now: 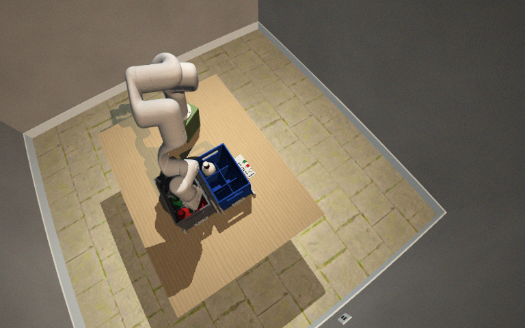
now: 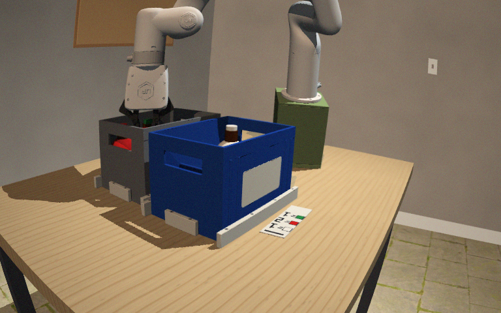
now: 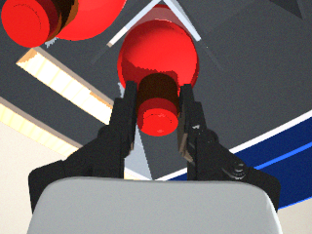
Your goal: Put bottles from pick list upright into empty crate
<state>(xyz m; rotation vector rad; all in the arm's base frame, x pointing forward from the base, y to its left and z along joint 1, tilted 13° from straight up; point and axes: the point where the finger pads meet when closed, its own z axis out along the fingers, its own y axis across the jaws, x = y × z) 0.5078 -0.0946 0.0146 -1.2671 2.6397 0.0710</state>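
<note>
Now: the red bottle 70 mm below my hand. Also, from my hand: grey crate: 80 mm behind, 70 mm below, 50 mm to the right; green-label bottle: 90 mm to the right, 70 mm below, 70 mm behind; blue-label bottle: 180 mm behind, 70 mm below, 20 mm to the right.
</note>
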